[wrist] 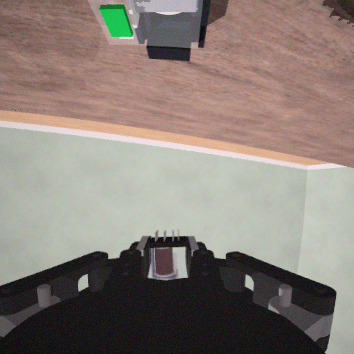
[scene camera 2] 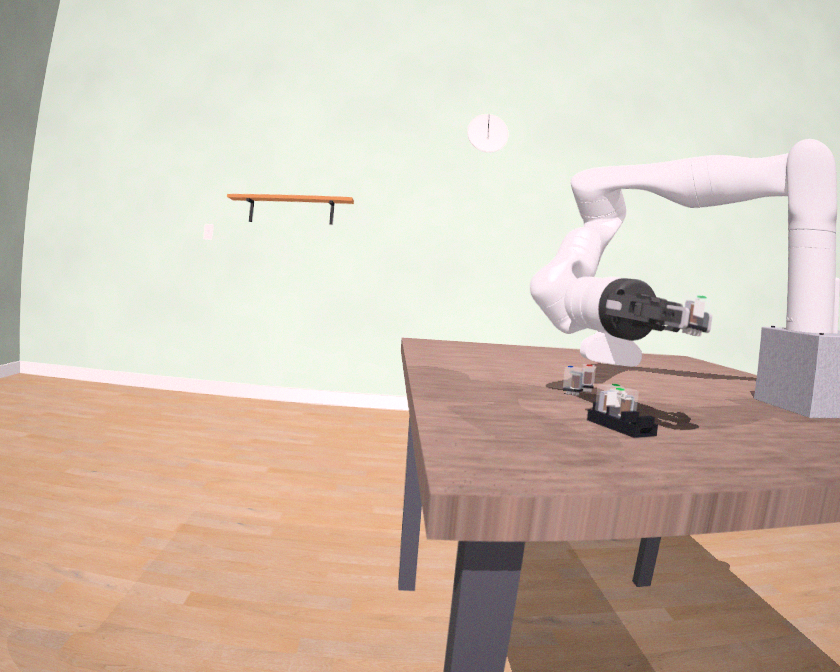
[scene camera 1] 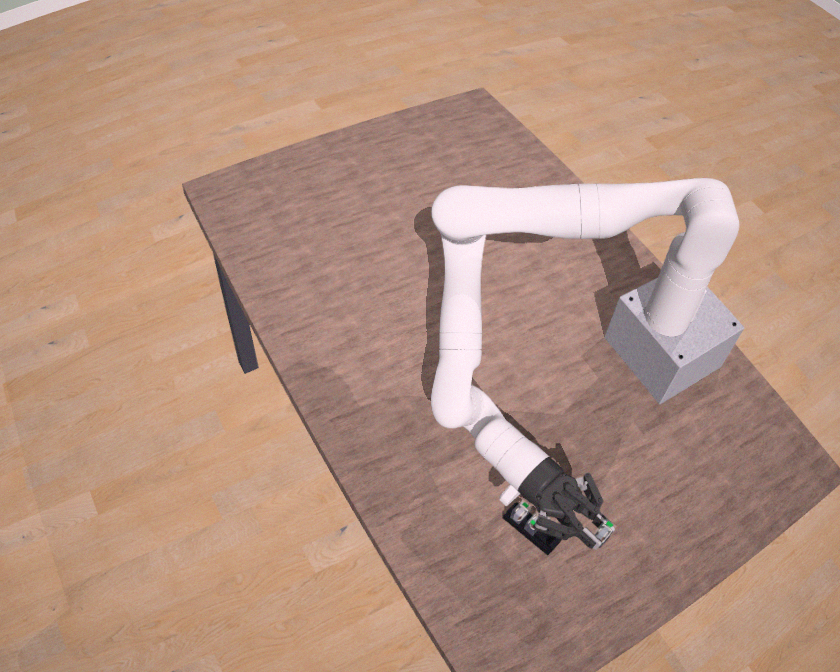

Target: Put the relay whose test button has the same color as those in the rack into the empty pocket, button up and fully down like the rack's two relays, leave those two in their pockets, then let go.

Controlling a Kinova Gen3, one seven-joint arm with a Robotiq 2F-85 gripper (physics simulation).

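Seen in the pictures: gripper, fingertip midpoint: (wrist: 167, 247) (scene camera 2: 698, 320) (scene camera 1: 605, 539); arm's base, link origin: (scene camera 2: 809, 331) (scene camera 1: 667, 317).
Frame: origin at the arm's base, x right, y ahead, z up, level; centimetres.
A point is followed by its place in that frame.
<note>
My gripper (scene camera 1: 600, 533) @(y 36.7, x -32.8, z 0.6 cm) (scene camera 2: 689, 316) @(y 36.7, x -32.8, z 0.6 cm) (wrist: 167, 247) @(y 36.7, x -32.8, z 0.6 cm) is shut on a clear-cased relay (scene camera 1: 605, 533) @(y 37.5, x -32.5, z 3.4 cm) (scene camera 2: 699, 315) @(y 36.7, x -33.0, z 1.1 cm) (wrist: 164, 263) @(y 37.5, x -31.0, z 1.2 cm) with a green button. In scene view 2 it is held upright, button up and pins down, high above the table. The black rack (scene camera 1: 548, 547) @(y 41.0, x -26.7, z -11.7 cm) (scene camera 2: 648, 429) @(y 39.0, x -25.9, z -12.6 cm) stands below and left of it in scene view 1. Two green-button relays (scene camera 1: 519, 513) @(y 43.5, x -19.7, z -8.7 cm) (scene camera 2: 608, 401) @(y 43.0, x -20.4, z -10.4 cm) sit in the rack. Its empty pocket is at the end nearer the gripper, partly hidden by the fingers in scene view 1. A green-button relay (wrist: 116, 21) @(y 42.2, x -22.3, z -8.5 cm) shows in part at the wrist view's top.
A blue-button relay (scene camera 2: 573, 379) @(y 43.2, x 2.1, z -10.8 cm) and a red-button relay (scene camera 2: 589, 376) @(y 39.5, x 6.9, z -10.8 cm) stand on the table (scene camera 1: 336, 231) @(y 45.6, x 57.6, z -13.3 cm) (scene camera 2: 504, 462) @(y 57.5, x -40.4, z -13.3 cm) behind the rack in scene view 2. The arm's grey base block (scene camera 1: 648, 357) @(y 5.3, x -3.5, z -5.9 cm) (scene camera 2: 788, 371) @(y 5.3, x -2.5, z -7.0 cm) stands farther back. The table edge runs beyond the rack.
</note>
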